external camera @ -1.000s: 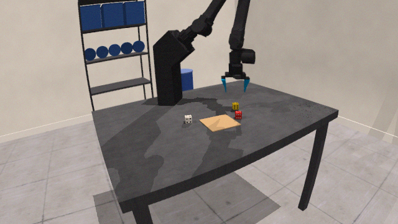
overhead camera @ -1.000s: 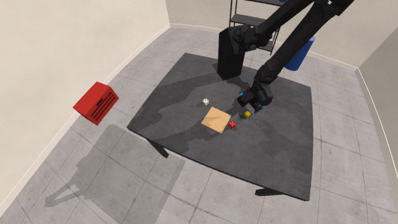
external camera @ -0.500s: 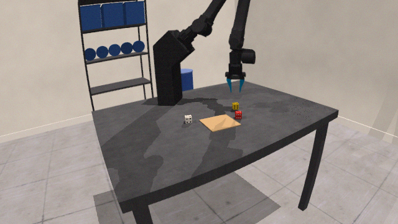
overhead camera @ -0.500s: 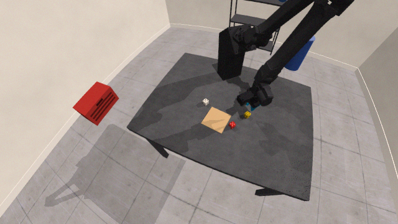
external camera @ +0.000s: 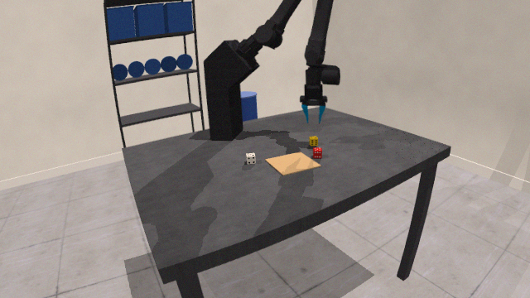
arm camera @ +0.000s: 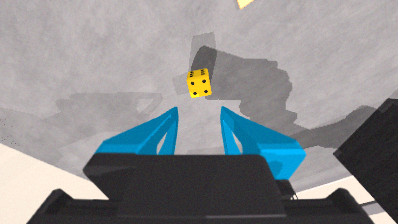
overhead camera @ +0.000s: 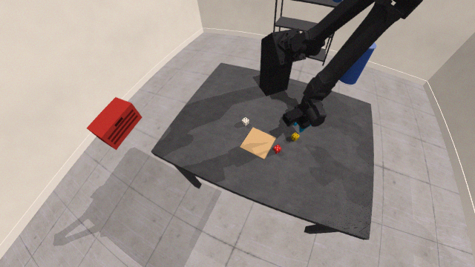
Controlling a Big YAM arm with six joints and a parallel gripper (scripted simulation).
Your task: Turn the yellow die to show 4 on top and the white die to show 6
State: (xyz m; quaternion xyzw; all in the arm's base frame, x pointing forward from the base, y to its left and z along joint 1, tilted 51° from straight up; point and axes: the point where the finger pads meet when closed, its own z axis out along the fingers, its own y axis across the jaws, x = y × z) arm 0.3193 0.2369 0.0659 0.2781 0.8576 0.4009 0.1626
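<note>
Now: hand 8 cm above the yellow die. Also, from my hand: tan mat (14 cm ahead, 14 cm to the right, 10 cm below); red die (12 cm ahead, 4 cm to the right, 8 cm below); white die (8 cm ahead, 27 cm to the right, 8 cm below).
</note>
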